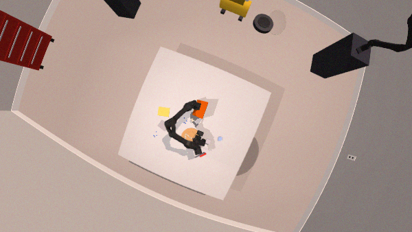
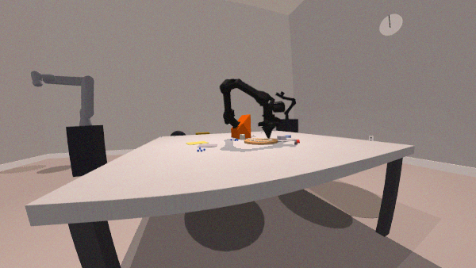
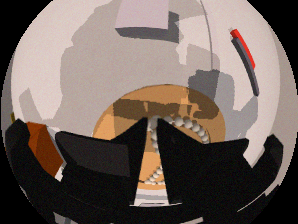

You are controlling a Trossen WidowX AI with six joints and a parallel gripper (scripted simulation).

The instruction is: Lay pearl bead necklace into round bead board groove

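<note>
My gripper tip is 10 mm short of the round tan bead board, 70 mm to the left of it and 10 mm above it. Round my gripper tip: tool: 160 mm ahead, 90 mm to the left, 10 mm below; then white square: 110 mm to the left, 10 mm below; then pale blue cube: 60 mm behind, 220 mm to the left, 10 mm below.
</note>
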